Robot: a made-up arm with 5 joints.
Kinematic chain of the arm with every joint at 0, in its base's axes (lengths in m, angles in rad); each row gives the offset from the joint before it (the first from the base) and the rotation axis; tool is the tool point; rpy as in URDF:
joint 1: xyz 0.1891 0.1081 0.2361 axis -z
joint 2: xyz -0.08 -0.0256 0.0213 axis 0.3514 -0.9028 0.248
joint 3: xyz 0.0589 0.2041 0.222 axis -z
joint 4: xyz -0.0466 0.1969 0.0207 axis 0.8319 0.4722 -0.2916
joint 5: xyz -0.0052 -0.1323 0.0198 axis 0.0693 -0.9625 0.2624
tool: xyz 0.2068 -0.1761 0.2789 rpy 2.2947 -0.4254 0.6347
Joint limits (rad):
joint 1: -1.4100..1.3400
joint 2: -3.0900..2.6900
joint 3: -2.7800..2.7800
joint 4: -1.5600..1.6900
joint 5: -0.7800..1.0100
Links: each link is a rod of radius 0.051 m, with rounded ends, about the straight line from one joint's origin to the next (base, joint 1, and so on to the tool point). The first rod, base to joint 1, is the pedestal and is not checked.
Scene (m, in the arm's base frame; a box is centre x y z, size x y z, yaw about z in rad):
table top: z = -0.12
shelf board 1: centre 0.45 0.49 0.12 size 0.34 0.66 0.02 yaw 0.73
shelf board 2: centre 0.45 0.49 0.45 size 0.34 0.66 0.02 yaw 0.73
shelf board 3: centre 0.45 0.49 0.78 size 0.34 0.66 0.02 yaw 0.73
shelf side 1: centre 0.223 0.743 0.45 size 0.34 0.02 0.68 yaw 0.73
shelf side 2: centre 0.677 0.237 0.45 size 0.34 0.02 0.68 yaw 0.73
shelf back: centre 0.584 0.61 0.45 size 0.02 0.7 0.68 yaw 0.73
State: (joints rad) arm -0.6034 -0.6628 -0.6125 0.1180 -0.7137
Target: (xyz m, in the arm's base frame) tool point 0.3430 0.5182 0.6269
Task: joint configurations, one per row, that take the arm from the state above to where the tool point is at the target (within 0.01 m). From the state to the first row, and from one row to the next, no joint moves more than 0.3 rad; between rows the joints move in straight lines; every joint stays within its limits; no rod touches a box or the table.
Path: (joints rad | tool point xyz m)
1: -0.7941 -0.4040 -0.4526 0.3599 -0.7358 | 0.3572 0.3934 0.3028
2: -0.9847 -0.1452 -0.2928 0.6018 -0.7579 | 0.2772 0.3137 0.3012
3: -1.1754 0.1136 -0.1329 0.8438 -0.7800 | 0.2000 0.2429 0.2626
4: -1.1287 0.1636 -0.2922 0.6404 -0.7425 | 0.2206 0.2978 0.3759
5: -1.0821 0.2137 -0.4514 0.4370 -0.7049 | 0.2048 0.3369 0.5010
6: -1.0355 0.2637 -0.6107 0.2336 -0.6674 | 0.1541 0.3491 0.6269
7: -0.8153 -0.0109 -0.6046 0.0303 -0.5853 | 0.2317 0.4390 0.6433
8: -0.5951 -0.2856 -0.5985 -0.1731 -0.5032 | 0.3430 0.5182 0.6269

